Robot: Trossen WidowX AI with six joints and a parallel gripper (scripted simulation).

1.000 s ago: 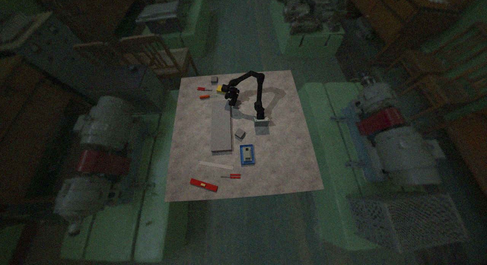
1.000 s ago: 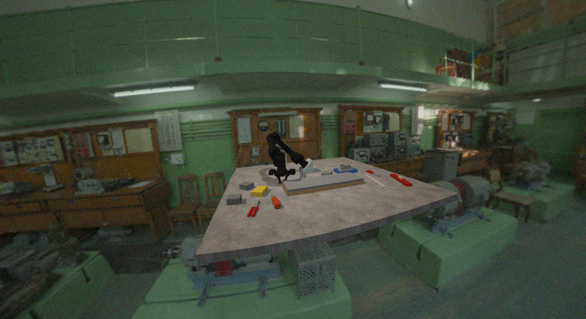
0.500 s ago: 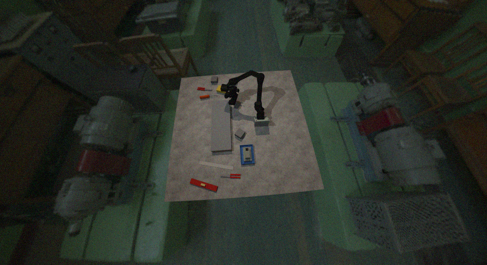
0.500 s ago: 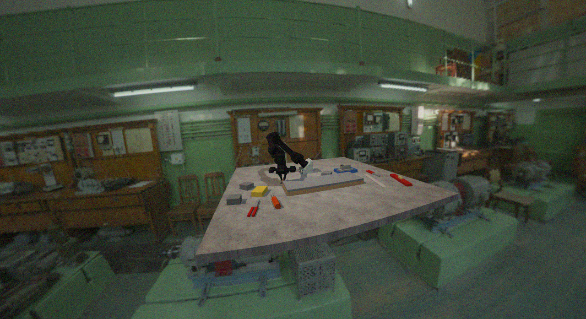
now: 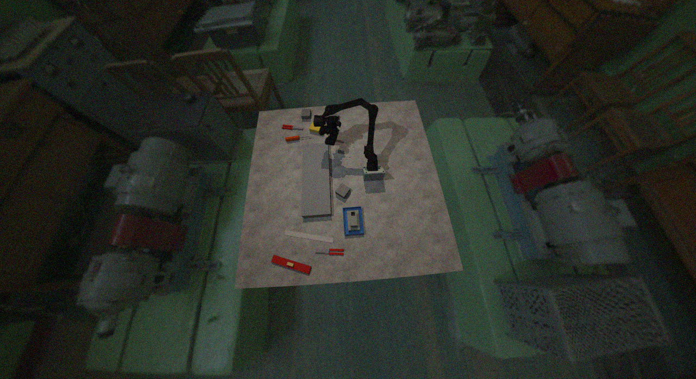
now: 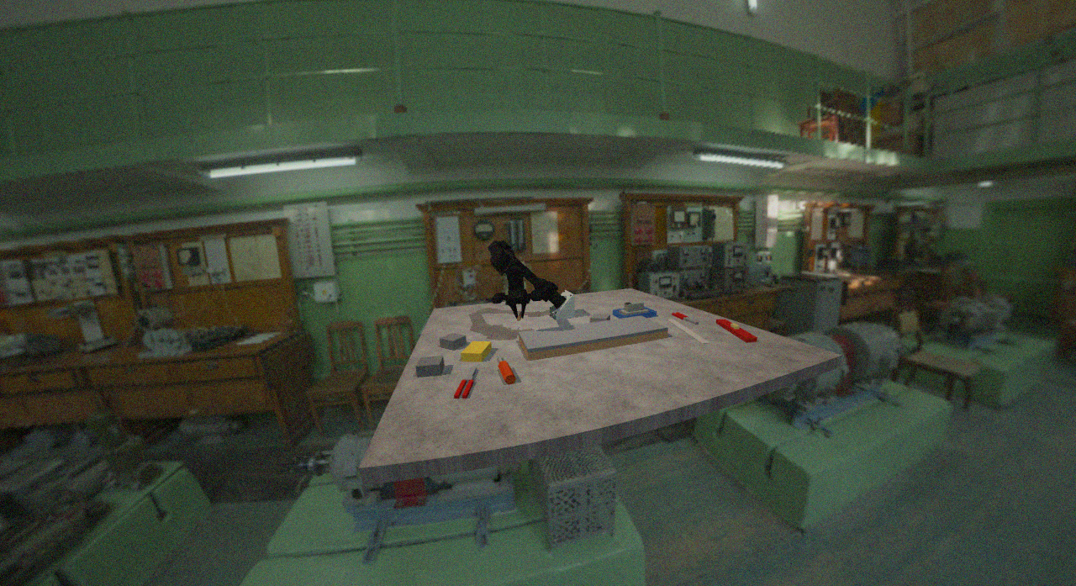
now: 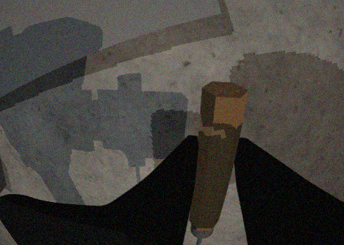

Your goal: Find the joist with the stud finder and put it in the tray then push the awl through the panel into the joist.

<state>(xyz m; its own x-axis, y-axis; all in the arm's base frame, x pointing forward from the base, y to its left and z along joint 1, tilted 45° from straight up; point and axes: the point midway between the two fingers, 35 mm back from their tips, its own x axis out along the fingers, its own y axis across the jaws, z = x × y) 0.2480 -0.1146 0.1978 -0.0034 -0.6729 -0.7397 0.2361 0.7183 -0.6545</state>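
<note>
Right now my gripper tip is 4 cm past the awl and 1 cm to the right of it. The rest, counted from my gripper tip: dark display: 12 cm behind, 51 cm to the left, 1 cm below; then yellow block: 14 cm ahead, 17 cm to the right, 6 cm below; then stud finder: 12 cm behind, 53 cm to the left, 3 cm below.
</note>
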